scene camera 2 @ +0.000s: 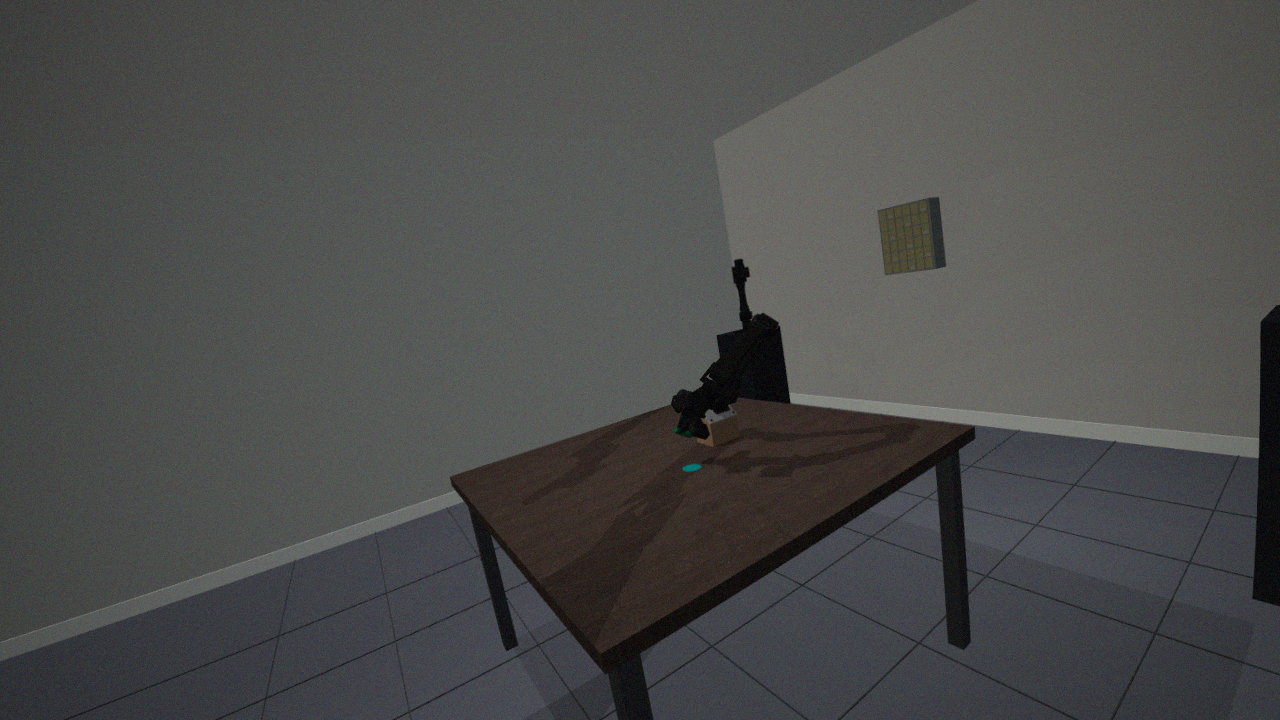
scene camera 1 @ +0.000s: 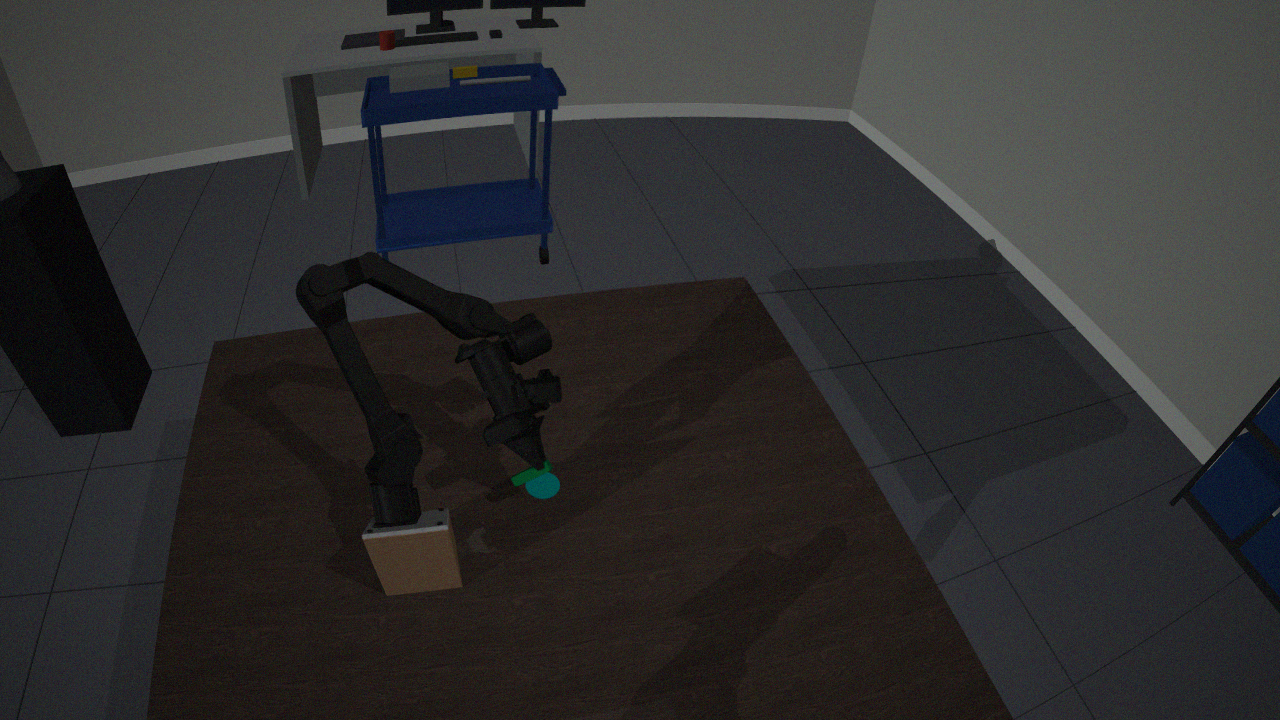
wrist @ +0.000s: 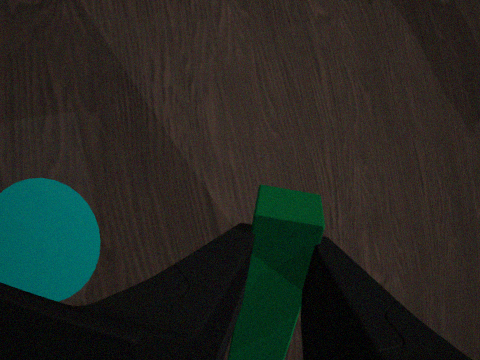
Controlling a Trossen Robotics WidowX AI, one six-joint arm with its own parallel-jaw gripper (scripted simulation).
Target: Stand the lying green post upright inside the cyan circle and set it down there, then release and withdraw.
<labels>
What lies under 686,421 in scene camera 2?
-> The gripper.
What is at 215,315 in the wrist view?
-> The gripper.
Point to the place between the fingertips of the gripper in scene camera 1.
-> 542,467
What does the gripper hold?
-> A green post.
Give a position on a cyan circle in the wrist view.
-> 57,240
</labels>
